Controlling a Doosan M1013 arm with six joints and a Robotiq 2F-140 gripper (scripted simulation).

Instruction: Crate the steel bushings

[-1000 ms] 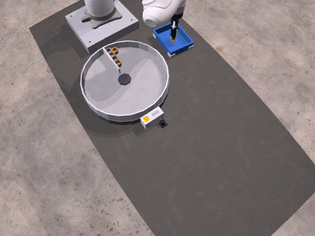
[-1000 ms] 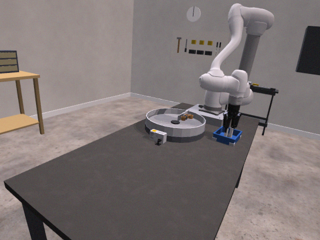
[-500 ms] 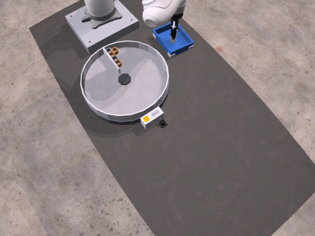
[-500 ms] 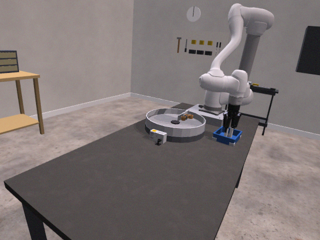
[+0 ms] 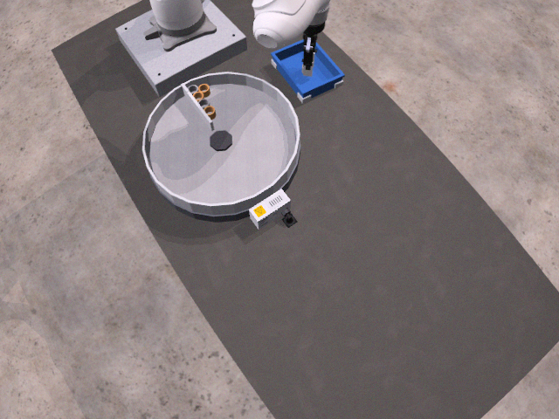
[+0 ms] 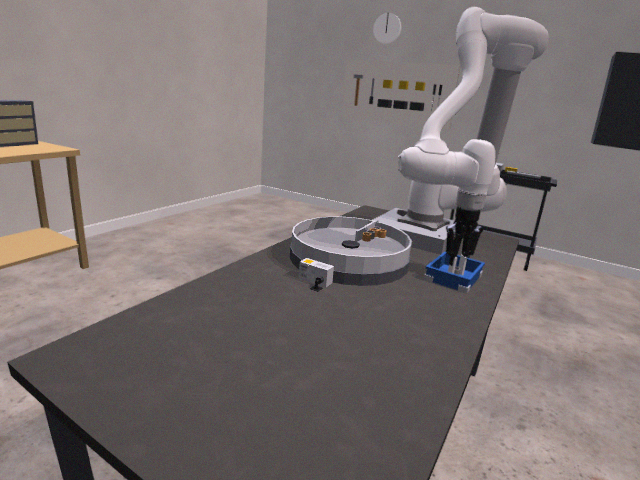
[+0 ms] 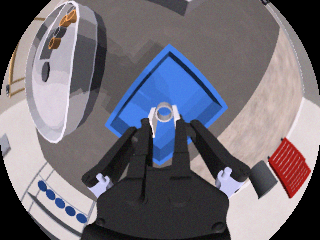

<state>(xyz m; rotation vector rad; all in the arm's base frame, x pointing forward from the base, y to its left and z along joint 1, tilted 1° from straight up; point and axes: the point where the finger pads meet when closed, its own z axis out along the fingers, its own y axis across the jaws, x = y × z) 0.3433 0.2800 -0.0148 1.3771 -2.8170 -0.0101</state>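
Right now the blue crate is 3 cm below my hand. The rest, counted from my hand: round turning table 35 cm to the right, 13 cm ahead.
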